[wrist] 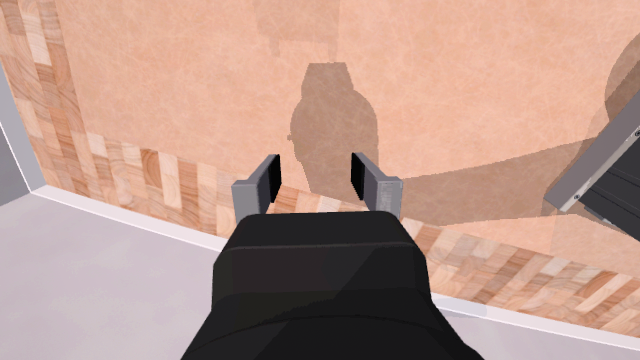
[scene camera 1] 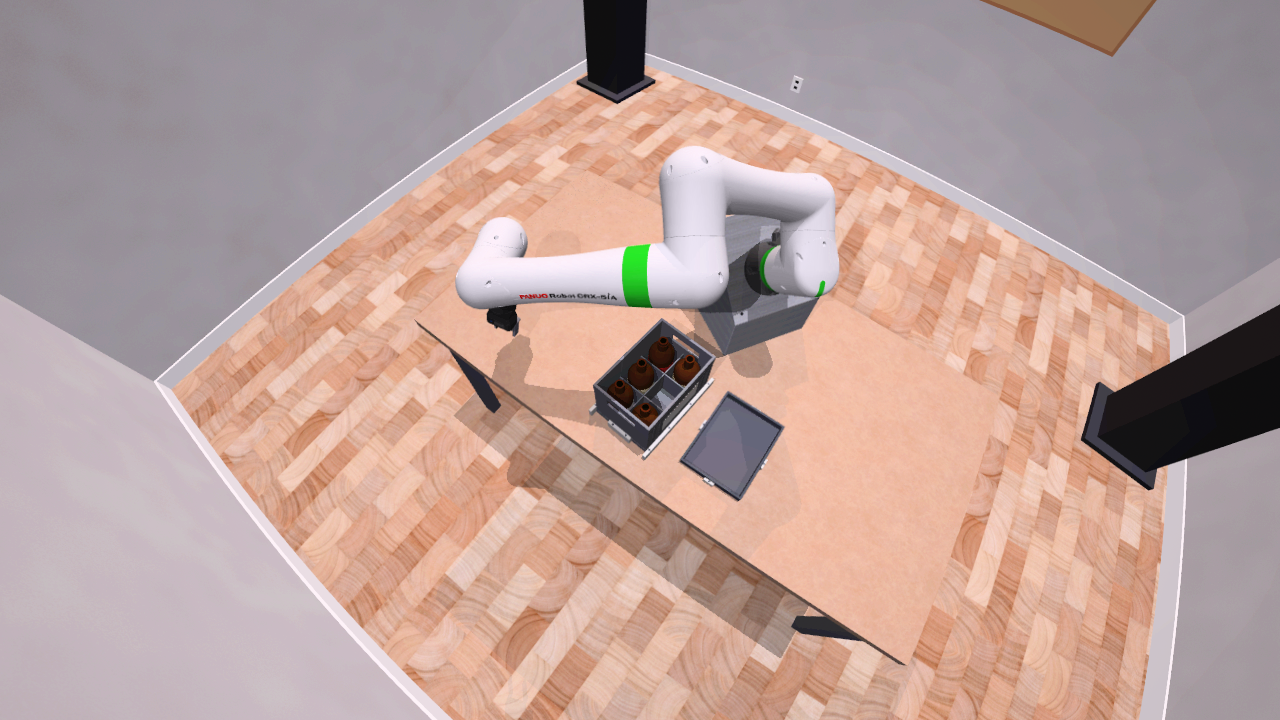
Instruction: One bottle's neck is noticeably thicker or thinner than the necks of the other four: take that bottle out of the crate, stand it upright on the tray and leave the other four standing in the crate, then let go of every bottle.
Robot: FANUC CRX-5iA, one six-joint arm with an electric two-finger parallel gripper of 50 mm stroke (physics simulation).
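Frame: origin at the arm's base, x down, y ahead, z right, level; millimetres.
Seen in the pictures: gripper, fingertip midpoint: [wrist: 316,168] [scene camera 1: 506,329]; arm's base at its link origin: [scene camera 1: 767,268].
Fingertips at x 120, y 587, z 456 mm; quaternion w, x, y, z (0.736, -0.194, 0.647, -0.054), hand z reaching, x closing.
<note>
Pixels of each thing's top centre, then the offset from my fingertips to it. "*": a spot on its surface instead. Level surfaces: height alone.
- dark grey crate at its top centre: [scene camera 1: 655,370] dx -39, dy -168, dz -407 mm
- grey tray at a spot on its surface: [scene camera 1: 732,445] * dx +131, dy -207, dz -669 mm
- table at its surface level: dx +136 mm
A dark grey crate [scene camera 1: 623,433] [wrist: 575,180] stands on the table, with part of it at the right edge of the wrist view. Brown bottles stand upright in it: a back one [scene camera 1: 662,354], a right one [scene camera 1: 686,369], a middle one [scene camera 1: 640,374], a left one [scene camera 1: 619,392] and a front one [scene camera 1: 645,412]. One compartment on the right side, between the right and front bottles, holds no bottle. Neck differences are too small to tell. The grey tray [scene camera 1: 732,445] lies right of the crate, with no bottle on it. My gripper [scene camera 1: 508,331] [wrist: 316,168] is open and empty, left of the crate above the table.
The table [scene camera 1: 877,429] carries the robot's grey pedestal [scene camera 1: 765,326] behind the crate and tray. Light rails [scene camera 1: 677,420] lie along the crate's foot. The arm [scene camera 1: 581,279] reaches left behind the crate. The gripper is near the table's left end.
</note>
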